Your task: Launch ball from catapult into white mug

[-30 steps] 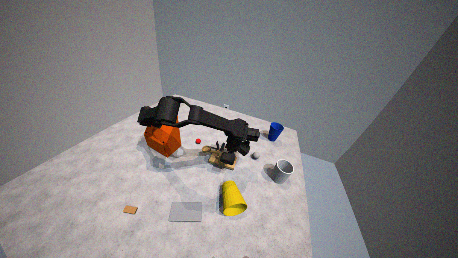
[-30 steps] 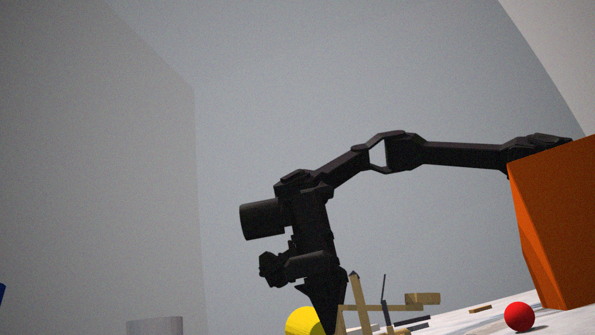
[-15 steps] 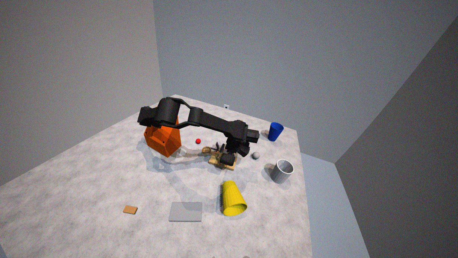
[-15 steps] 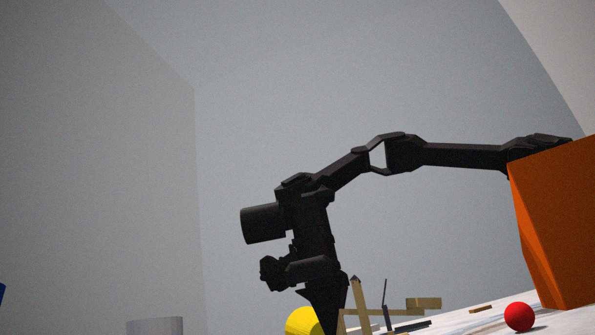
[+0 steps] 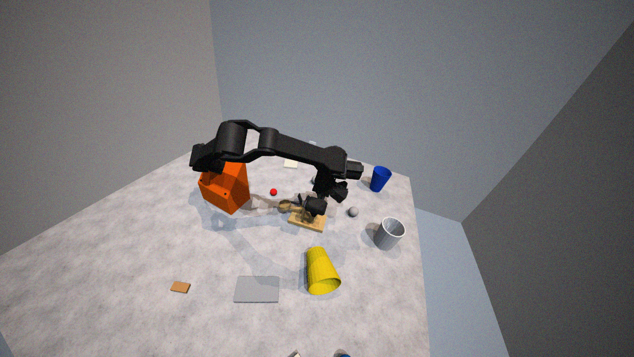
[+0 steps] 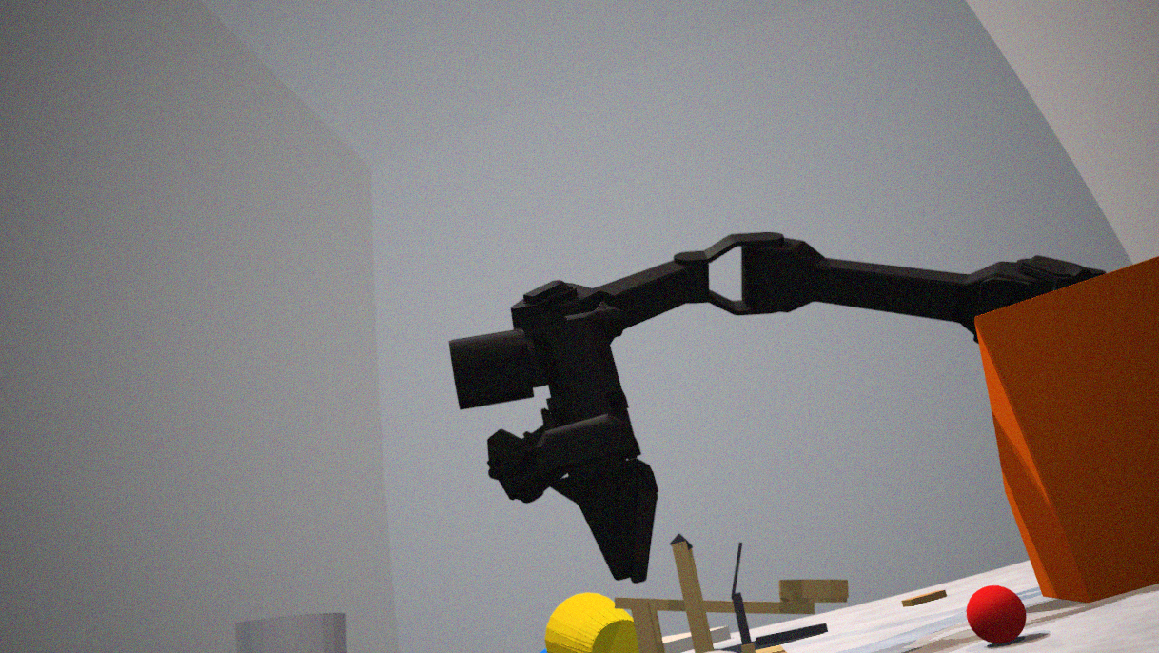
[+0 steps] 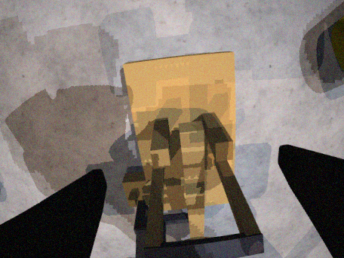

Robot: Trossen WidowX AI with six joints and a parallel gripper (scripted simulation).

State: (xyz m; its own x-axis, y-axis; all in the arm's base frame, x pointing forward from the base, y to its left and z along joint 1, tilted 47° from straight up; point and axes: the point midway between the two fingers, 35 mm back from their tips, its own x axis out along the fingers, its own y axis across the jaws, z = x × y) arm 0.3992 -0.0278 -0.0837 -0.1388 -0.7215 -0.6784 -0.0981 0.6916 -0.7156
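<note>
Right now the red ball is 22 cm behind my gripper tip, 7 cm below it and 6 cm to the left of it. From my gripper tip the other things lie so: white mug: 29 cm ahead, 6 cm below, 2 cm to the left; grey flat plate: 31 cm to the right, 8 cm below, 6 cm behind; wooden catapult: 6 cm behind, 3 cm below, 1 cm to the left.
</note>
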